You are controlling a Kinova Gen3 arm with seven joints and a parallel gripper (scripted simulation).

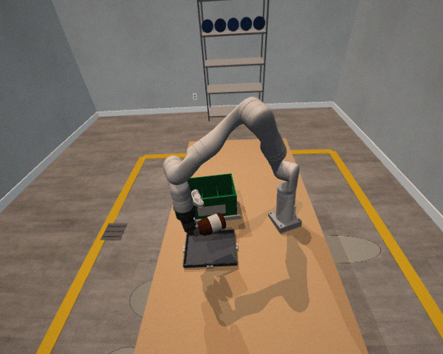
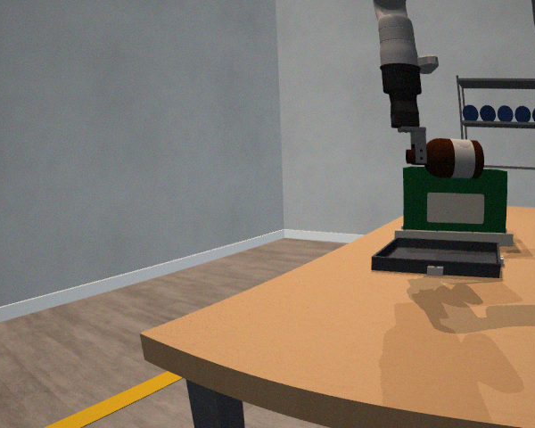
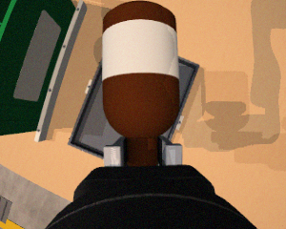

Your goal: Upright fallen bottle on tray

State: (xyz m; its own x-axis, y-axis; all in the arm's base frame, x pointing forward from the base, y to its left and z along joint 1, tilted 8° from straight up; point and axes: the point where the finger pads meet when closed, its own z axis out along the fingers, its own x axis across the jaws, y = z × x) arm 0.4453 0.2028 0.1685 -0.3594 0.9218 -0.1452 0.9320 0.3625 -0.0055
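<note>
Right now my hand is 5 cm past the brown bottle, 2 cm to the left of it and 1 cm above it. The rest, counted from my hand: green crate (30 cm to the right, 12 cm below, 6 cm behind); then dark tray (19 cm below, 5 cm behind, 3 cm to the right).
</note>
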